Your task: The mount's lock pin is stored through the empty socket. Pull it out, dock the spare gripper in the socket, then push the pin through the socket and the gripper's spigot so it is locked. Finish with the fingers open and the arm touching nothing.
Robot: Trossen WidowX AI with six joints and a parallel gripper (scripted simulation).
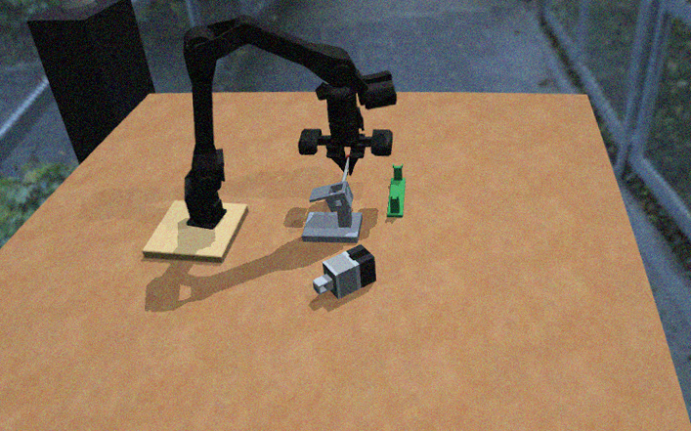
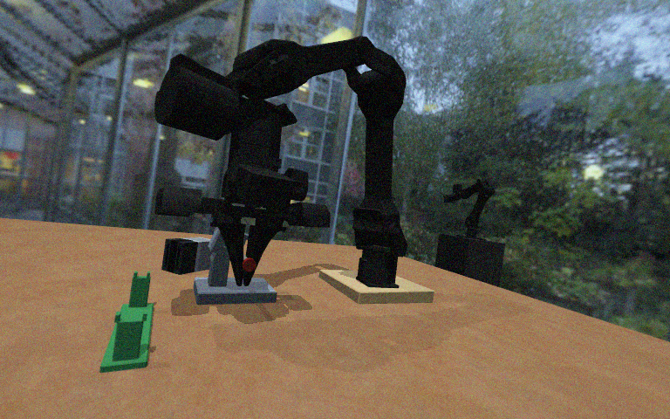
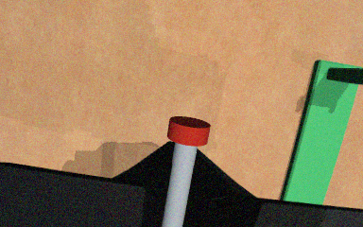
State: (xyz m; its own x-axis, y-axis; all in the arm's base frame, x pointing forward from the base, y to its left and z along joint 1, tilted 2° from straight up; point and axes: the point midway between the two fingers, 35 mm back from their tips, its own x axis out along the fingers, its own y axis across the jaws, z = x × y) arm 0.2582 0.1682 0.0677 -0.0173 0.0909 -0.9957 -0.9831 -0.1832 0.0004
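Right now my gripper tip is 10 cm short of the green cradle, 3 cm above it and 1 cm to the right of it. Round my gripper tip: socket (12 cm to the right, 1 cm ahead); spare gripper (28 cm to the right, 8 cm ahead, 2 cm below).
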